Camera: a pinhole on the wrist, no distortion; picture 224 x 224 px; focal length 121.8 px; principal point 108.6 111.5 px. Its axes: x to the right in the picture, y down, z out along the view. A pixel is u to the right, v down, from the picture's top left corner.
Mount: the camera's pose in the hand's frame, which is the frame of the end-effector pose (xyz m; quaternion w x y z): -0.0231 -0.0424 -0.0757 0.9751 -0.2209 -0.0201 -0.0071
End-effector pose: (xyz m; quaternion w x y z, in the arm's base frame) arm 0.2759 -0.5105 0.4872 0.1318 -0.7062 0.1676 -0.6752
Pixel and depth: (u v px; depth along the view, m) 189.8 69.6 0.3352
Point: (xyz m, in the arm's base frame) 0.5670 -0.5961 0.6418
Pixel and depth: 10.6 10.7 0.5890
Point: 0.9159 -0.1117 0.0649
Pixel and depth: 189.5 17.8 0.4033
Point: 0.7237 -0.4841 0.7286
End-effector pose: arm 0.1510 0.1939 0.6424 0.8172 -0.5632 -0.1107 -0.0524
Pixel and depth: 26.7 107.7 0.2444
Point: -0.0446 0.3381 0.5917
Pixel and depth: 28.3 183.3 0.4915
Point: -0.1332 0.5491 0.2415
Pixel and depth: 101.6 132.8 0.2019
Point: 0.1161 0.3043 0.5939
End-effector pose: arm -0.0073 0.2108 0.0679 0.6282 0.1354 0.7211 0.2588
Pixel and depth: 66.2 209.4 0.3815
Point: 0.0966 0.4840 0.4108
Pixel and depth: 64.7 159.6 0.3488
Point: 0.1600 0.3570 0.3133
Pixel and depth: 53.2 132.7 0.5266
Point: 0.3476 0.3591 0.4205
